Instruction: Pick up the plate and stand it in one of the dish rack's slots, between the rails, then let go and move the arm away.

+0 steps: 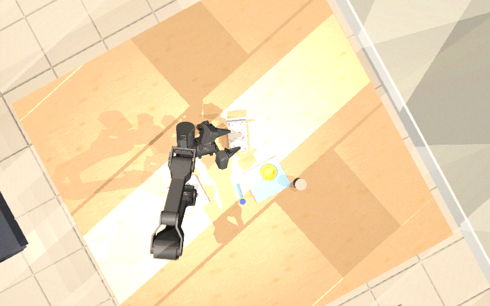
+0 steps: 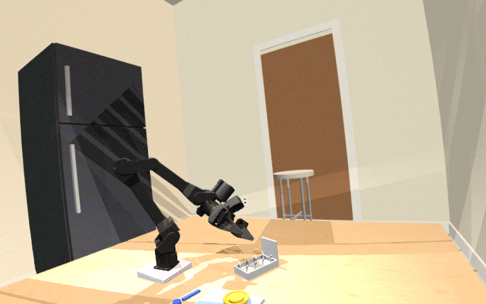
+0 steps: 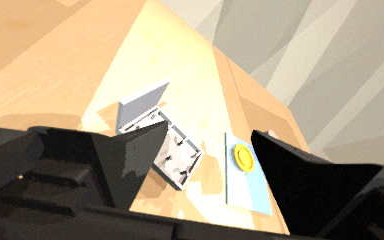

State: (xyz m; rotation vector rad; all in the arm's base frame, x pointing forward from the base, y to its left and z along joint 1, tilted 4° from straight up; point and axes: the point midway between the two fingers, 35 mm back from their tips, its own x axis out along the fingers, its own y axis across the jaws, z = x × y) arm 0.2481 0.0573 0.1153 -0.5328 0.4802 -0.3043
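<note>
My gripper tip is now 18 cm to the left of the plate, 9 cm above it and 2 cm short of it. Round my gripper tip: light blue mat: 20 cm to the right, 10 cm below, 1 cm behind; then dish rack: 8 cm below, 2 cm ahead, 1 cm to the left.
</note>
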